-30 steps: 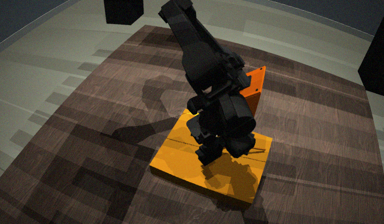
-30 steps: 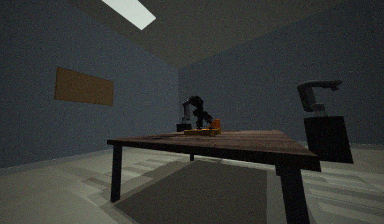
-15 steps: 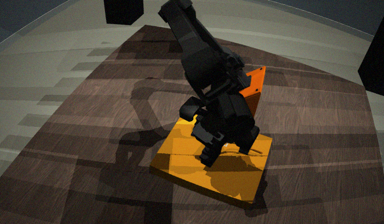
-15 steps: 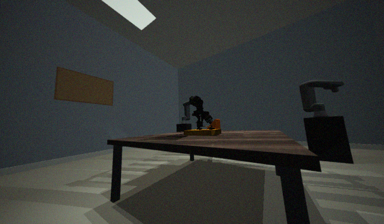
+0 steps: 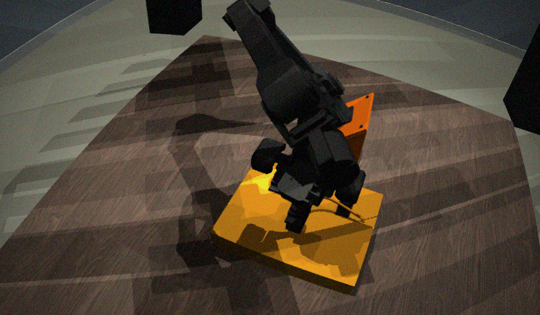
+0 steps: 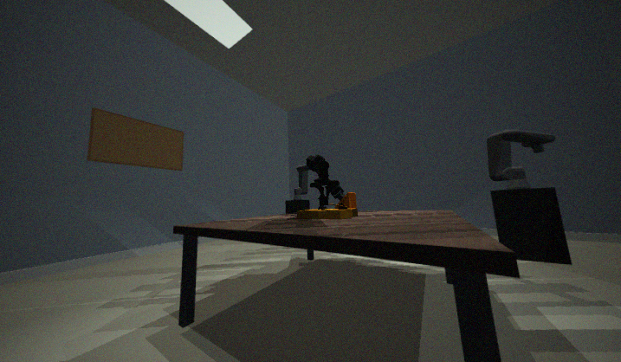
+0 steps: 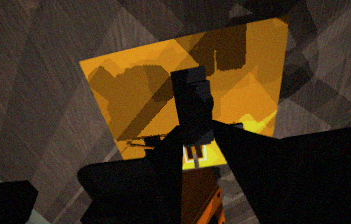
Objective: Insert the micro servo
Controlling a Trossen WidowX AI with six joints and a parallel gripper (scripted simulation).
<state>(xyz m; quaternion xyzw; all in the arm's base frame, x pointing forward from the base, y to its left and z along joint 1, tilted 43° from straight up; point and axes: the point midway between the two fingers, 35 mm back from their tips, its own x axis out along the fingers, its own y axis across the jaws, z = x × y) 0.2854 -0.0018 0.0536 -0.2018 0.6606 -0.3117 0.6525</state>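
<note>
My gripper tip is now 10 cm above the yellow deck and 2 cm short of it.
</note>
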